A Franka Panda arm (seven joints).
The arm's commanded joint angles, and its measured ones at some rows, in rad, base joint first. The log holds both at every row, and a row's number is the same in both.
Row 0, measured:
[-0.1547, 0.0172, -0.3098, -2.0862, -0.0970, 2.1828, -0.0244]
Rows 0 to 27, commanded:
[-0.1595, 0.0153, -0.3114, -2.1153, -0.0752, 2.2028, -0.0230]
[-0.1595, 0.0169, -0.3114, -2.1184, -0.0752, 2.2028, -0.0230]
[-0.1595, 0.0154, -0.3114, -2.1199, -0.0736, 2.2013, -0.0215]
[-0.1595, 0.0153, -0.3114, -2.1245, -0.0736, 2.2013, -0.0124]
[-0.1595, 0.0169, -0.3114, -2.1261, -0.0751, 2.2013, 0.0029]
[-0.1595, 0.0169, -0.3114, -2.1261, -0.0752, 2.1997, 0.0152]
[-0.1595, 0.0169, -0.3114, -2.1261, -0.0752, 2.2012, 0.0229]
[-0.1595, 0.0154, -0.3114, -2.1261, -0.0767, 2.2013, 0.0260]
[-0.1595, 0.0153, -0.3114, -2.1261, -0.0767, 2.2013, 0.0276]
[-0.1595, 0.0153, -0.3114, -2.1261, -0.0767, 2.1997, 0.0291]
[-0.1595, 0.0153, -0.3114, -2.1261, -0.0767, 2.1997, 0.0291]
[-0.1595, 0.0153, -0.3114, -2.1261, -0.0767, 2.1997, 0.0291]
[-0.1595, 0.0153, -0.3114, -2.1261, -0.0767, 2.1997, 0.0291]
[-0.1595, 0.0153, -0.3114, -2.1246, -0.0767, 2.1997, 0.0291]
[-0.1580, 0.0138, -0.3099, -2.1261, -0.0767, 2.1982, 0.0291]
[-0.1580, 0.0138, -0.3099, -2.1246, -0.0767, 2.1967, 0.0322]
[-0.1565, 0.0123, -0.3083, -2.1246, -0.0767, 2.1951, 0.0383]
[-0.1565, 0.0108, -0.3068, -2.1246, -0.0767, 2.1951, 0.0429]
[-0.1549, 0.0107, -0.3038, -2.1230, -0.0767, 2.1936, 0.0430]
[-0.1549, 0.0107, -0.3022, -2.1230, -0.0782, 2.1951, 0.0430]
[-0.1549, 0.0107, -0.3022, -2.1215, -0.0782, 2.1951, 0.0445]
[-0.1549, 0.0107, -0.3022, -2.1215, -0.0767, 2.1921, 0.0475]
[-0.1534, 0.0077, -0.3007, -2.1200, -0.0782, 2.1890, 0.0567]
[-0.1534, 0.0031, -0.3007, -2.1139, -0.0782, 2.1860, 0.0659]
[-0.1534, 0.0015, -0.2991, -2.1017, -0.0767, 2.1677, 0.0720]
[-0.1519, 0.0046, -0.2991, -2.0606, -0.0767, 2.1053, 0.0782]
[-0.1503, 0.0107, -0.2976, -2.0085, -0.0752, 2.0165, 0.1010]
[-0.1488, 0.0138, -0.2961, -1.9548, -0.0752, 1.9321, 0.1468]
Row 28, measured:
[-0.1504, 0.0142, -0.3067, -2.0843, -0.0857, 2.1288, 0.0675]
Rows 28 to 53, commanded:
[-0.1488, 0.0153, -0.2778, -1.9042, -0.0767, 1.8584, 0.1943]
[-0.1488, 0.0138, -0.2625, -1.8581, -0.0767, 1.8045, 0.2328]
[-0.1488, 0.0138, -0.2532, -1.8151, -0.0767, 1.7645, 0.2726]
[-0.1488, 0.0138, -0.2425, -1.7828, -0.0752, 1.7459, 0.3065]
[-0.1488, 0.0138, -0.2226, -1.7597, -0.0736, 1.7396, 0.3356]
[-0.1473, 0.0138, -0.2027, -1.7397, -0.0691, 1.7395, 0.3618]
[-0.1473, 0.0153, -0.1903, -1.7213, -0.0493, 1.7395, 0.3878]
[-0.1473, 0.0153, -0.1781, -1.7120, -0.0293, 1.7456, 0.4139]
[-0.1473, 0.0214, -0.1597, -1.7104, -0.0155, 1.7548, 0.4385]
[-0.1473, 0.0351, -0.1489, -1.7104, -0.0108, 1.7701, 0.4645]
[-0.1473, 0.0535, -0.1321, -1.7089, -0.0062, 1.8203, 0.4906]
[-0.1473, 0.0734, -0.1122, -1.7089, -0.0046, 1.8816, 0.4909]
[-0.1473, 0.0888, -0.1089, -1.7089, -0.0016, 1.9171, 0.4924]
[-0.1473, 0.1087, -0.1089, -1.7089, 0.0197, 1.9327, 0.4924]
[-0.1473, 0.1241, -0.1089, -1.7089, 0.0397, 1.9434, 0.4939]
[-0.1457, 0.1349, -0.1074, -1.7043, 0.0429, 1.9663, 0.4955]
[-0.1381, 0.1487, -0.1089, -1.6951, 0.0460, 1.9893, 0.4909]
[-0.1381, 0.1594, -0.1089, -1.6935, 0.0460, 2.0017, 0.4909]
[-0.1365, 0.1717, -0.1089, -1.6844, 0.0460, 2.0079, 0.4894]
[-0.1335, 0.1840, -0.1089, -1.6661, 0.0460, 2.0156, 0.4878]
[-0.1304, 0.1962, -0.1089, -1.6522, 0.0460, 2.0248, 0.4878]
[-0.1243, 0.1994, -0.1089, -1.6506, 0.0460, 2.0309, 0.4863]
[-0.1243, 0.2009, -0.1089, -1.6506, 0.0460, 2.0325, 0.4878]
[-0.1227, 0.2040, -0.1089, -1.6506, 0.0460, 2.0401, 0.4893]
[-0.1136, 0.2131, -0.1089, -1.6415, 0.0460, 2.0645, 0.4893]
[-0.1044, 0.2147, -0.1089, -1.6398, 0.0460, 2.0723, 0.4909]
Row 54, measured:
[-0.1223, 0.1947, -0.1113, -1.6672, 0.0320, 2.0331, 0.4839]
